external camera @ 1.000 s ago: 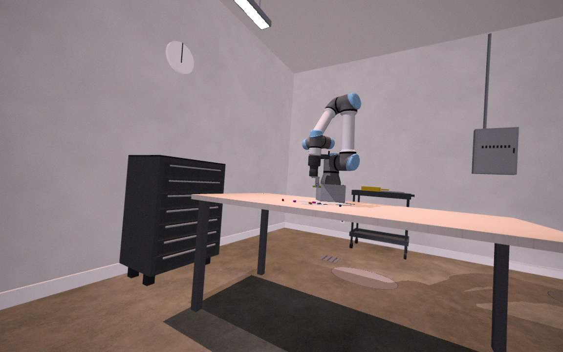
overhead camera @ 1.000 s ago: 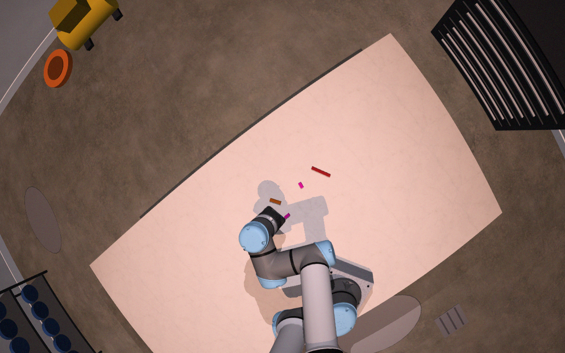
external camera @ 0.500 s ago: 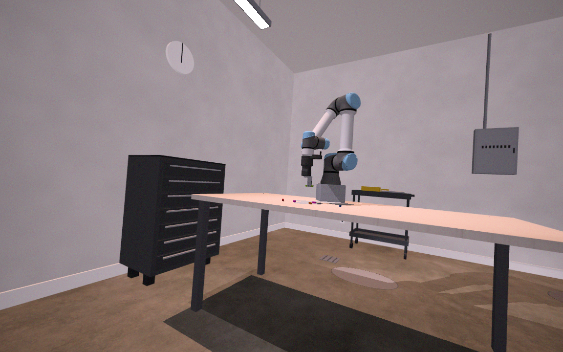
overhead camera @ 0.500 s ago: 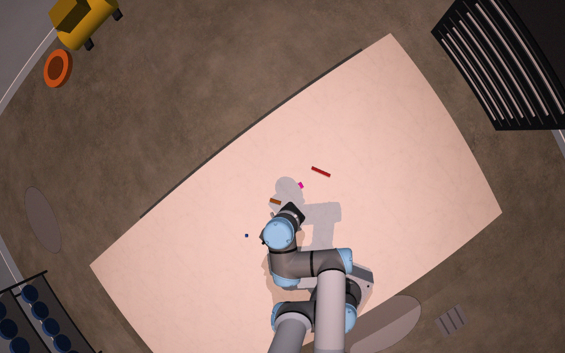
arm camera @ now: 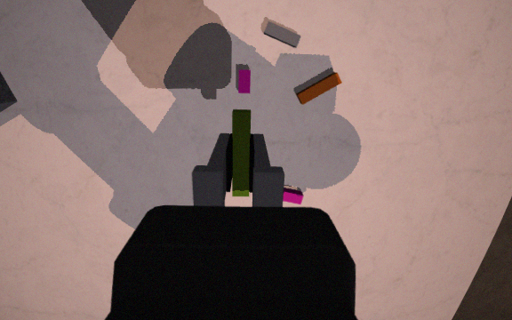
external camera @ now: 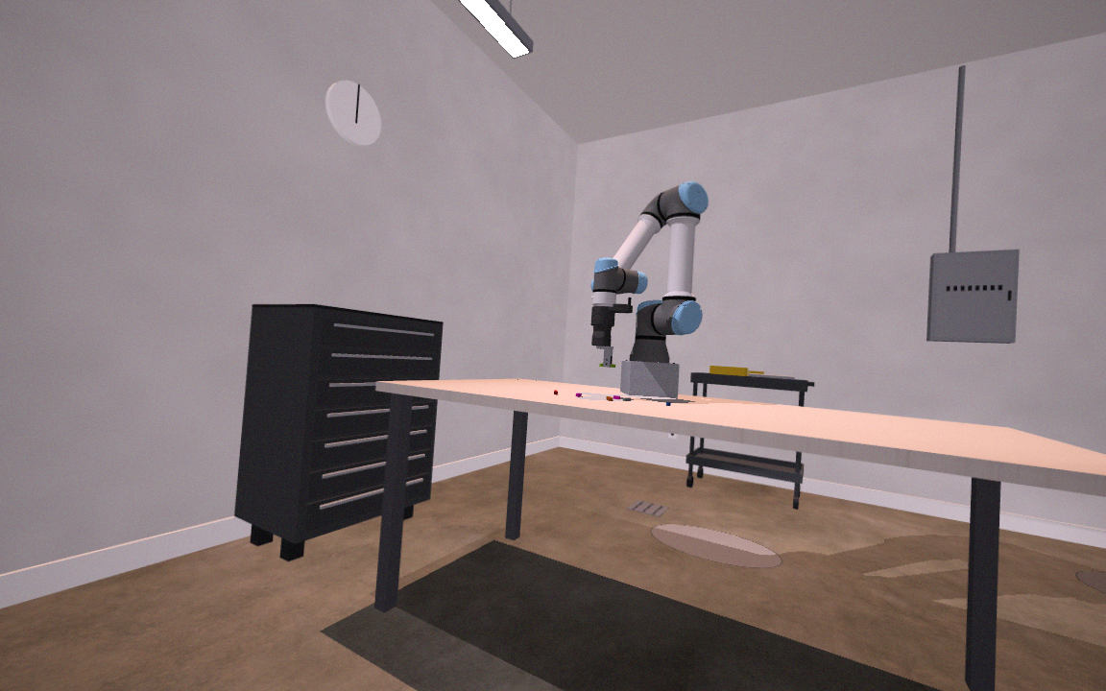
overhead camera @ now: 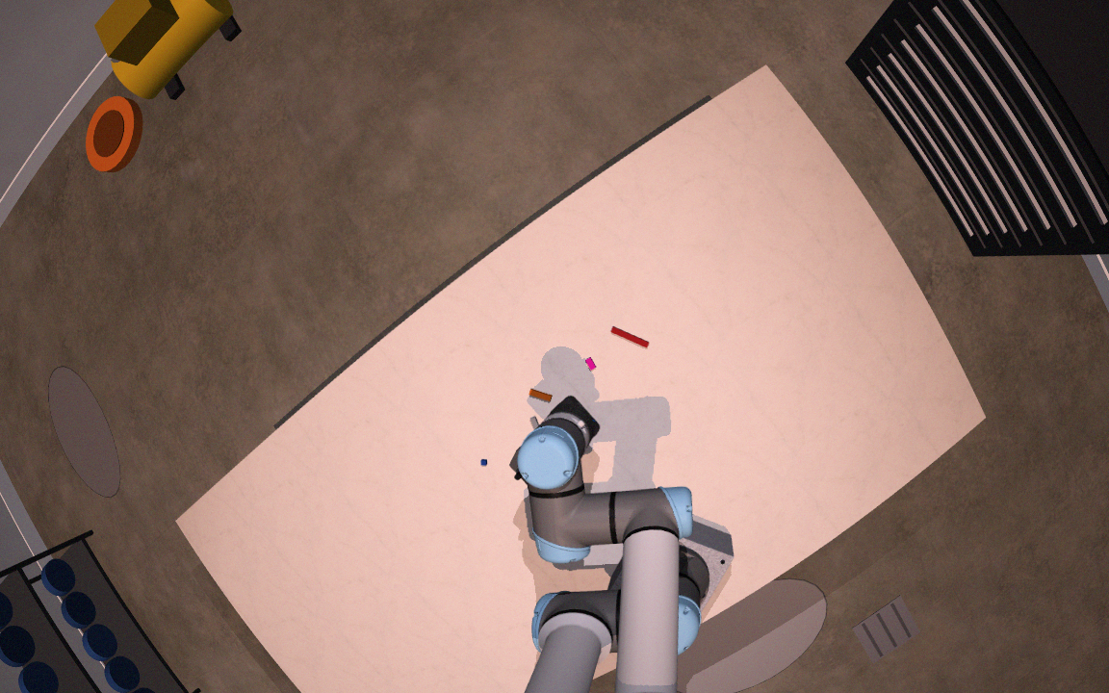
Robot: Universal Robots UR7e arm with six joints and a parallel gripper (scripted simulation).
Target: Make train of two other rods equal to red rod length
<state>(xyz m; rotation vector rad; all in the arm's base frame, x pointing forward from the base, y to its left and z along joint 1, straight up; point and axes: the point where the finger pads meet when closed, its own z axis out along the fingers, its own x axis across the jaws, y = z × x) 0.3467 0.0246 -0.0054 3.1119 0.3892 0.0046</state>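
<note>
My hand is 110 mm above the orange rod, 60 mm short of it and 50 mm to the right of it. Also, from my hand: red rod: 140 mm to the right, 110 mm below, 80 mm ahead; grey rod: 110 mm below, 80 mm to the left, 10 mm ahead; lime rod: 10 mm below.
</note>
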